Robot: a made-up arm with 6 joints.
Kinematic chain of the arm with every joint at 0, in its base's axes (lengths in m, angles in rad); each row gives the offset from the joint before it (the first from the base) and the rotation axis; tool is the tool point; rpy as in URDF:
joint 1: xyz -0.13 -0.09 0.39 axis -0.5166 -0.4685 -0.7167
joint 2: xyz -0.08 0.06 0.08 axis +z
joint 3: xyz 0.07 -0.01 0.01 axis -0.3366 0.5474 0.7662
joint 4: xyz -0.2 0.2 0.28 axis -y
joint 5: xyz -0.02 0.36 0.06 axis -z
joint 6: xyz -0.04 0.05 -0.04 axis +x
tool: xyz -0.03 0.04 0 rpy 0.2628 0.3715 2.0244
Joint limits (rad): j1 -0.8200..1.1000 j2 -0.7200..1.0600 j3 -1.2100..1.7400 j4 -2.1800..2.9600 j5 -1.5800..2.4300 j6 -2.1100..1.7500
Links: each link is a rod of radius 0.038 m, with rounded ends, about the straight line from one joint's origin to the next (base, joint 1, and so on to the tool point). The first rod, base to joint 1, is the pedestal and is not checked.
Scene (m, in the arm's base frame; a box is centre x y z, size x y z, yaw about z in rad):
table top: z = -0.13
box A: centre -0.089 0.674 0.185 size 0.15 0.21 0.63 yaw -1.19
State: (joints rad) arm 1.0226 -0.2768 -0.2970 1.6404 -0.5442 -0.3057
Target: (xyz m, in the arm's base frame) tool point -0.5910 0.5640 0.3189
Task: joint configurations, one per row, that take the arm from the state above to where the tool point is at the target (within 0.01 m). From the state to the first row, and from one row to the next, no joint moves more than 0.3 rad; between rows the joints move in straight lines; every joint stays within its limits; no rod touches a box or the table.
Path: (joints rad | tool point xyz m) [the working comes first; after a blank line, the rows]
Joints at the target: 0.6367 0.7683 0.1298 1.3050 -0.0399 -0.1315
Straight joint move there: touches box A.

1: 0.7594 -0.3083 -0.2987 1.5541 -0.3336 -0.3174 | 0.2463 0.5268 0.5061
2: 0.4961 -0.3397 -0.3005 1.4677 -0.1230 -0.3290 | 0.1625 0.5804 0.5714
3: 0.2329 -0.3712 -0.3022 1.3814 0.0876 -0.3407 | 0.0799 0.6044 0.6562
4: -0.0303 -0.4026 -0.3039 1.2950 0.2982 -0.3524 | 0.0086 0.5959 0.7531
5: -0.2935 -0.4341 -0.3056 1.2087 0.5088 -0.3641 | -0.0419 0.5564 0.8523
6: -0.5568 -0.4656 -0.3074 1.1223 0.7194 -0.3757 | -0.0658 0.4925 0.9432
7: -0.8200 -0.4970 -0.3091 1.0360 0.9300 -0.3874 | -0.0618 0.4138 1.0164
8: -0.5287 -0.2440 -0.2213 1.0898 0.7360 -0.3362 | -0.2362 0.4823 0.9734
9: -0.2373 0.0091 -0.1335 1.1436 0.5420 -0.2850 | -0.3890 0.5503 0.8577
10: 0.0540 0.2622 -0.0458 1.1974 0.3481 -0.2338 | -0.5011 0.5955 0.6886
11: 0.3453 0.5152 0.0420 1.2512 0.1541 -0.1826 | -0.5663 0.6014 0.4975
12: 0.6367 0.7683 0.1298 1.3050 -0.0399 -0.1315 | -0.5910 0.5640 0.3189

